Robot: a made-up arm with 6 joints.
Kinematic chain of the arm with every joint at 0, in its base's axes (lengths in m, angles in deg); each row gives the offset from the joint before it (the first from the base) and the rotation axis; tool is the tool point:
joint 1: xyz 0 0 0.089 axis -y
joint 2: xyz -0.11 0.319 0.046 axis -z
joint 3: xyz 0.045 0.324 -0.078 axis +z
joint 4: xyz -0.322 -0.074 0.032 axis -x
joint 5: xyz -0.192 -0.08 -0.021 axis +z
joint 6: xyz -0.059 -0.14 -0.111 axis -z
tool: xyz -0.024 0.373 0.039
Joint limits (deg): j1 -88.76..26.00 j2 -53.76..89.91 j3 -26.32..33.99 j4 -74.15..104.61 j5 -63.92..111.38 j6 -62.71..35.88
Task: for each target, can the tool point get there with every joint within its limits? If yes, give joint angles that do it. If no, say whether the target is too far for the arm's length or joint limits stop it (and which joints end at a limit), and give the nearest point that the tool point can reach.
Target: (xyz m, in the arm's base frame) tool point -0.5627 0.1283 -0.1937
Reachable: yes | joints 15.58 -15.90 28.91 26.48 31.98 3.15
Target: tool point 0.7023 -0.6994 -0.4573
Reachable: no: joint limits stop it (at a limit: joint 1, joint 2, joint 3, joint 6) | nearest point 0.1137 -0.2171 -0.2004 | short by 0.803 m
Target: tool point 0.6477 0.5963 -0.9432
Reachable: no: joint limits stop it (at a limit: joint 2, joint 3, joint 5, joint 6) | nearest point 0.3815 0.7864 -0.5190 | short by 0.536 m
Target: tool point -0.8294 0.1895 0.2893
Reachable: yes | joints -26.60 -37.40 1.61 36.28 -30.50 -36.08
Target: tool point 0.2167 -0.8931 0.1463
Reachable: no: joint limits stop it (at a limit: joint 1, joint 2, joint 6) | nearest point 0.1173 -0.3683 0.2506 | short by 0.544 m
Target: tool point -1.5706 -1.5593 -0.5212
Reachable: no: too far | nearest point -0.7939 -0.2500 -0.2195 | short by 1.552 m
